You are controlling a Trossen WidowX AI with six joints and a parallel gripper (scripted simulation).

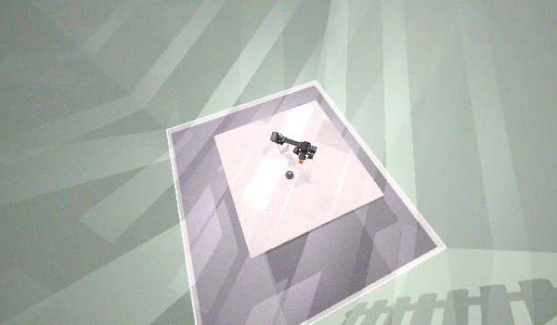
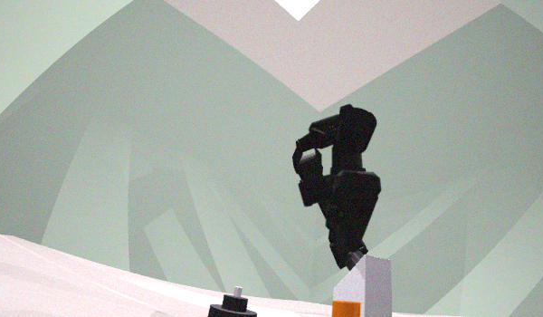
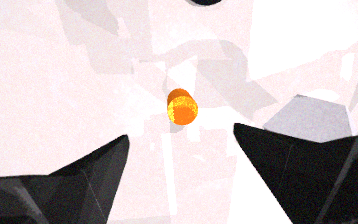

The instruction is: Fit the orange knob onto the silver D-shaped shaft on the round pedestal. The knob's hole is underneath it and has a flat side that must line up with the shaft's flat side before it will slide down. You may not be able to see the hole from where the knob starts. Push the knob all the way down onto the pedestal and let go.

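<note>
Now: gripper tip 10 mm past the orange knob and 80 mm above it. The rest, counted from my gripper tip: round pedestal: 90 mm ahead, 160 mm to the right, 90 mm below.
</note>
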